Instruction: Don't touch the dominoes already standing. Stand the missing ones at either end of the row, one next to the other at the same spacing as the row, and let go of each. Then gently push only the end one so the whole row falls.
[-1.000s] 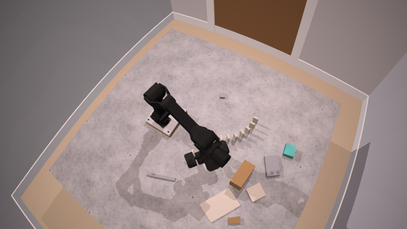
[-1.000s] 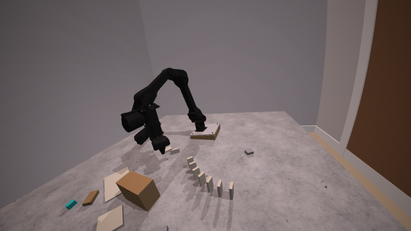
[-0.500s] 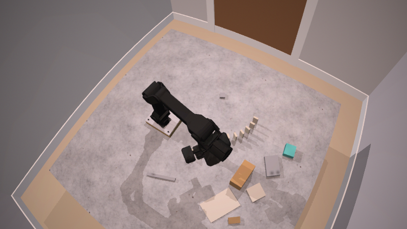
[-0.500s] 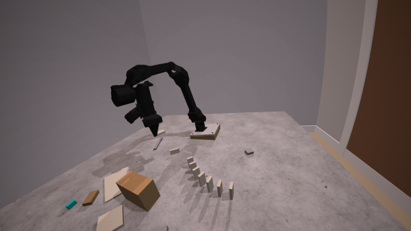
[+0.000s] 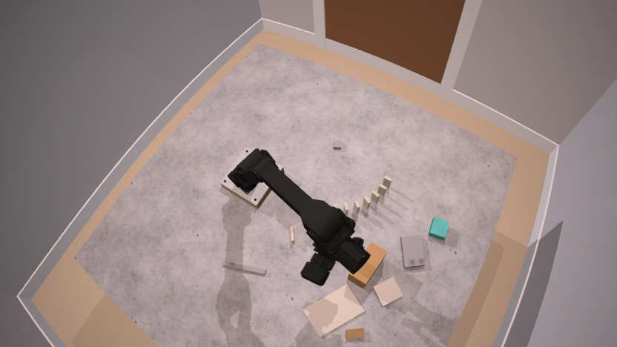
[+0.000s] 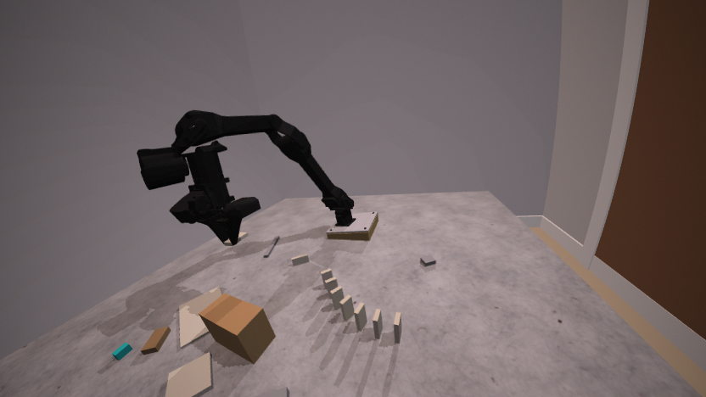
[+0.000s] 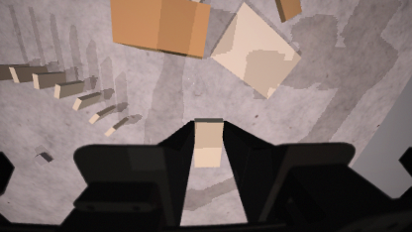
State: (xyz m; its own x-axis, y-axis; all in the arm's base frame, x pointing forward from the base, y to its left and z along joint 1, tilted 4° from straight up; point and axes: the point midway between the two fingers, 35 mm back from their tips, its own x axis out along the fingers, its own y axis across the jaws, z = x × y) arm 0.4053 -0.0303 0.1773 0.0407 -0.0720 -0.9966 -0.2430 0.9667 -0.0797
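The cream flat panel is 10 cm ahead of my gripper tip, 9 cm to the right of it and 16 cm below it. Also, from my gripper tip: orange box 8 cm ahead, 8 cm to the left, 13 cm below; then small brown block 20 cm ahead, 10 cm to the right, 16 cm below; then small cream tile 19 cm ahead, 7 cm to the left, 16 cm below.
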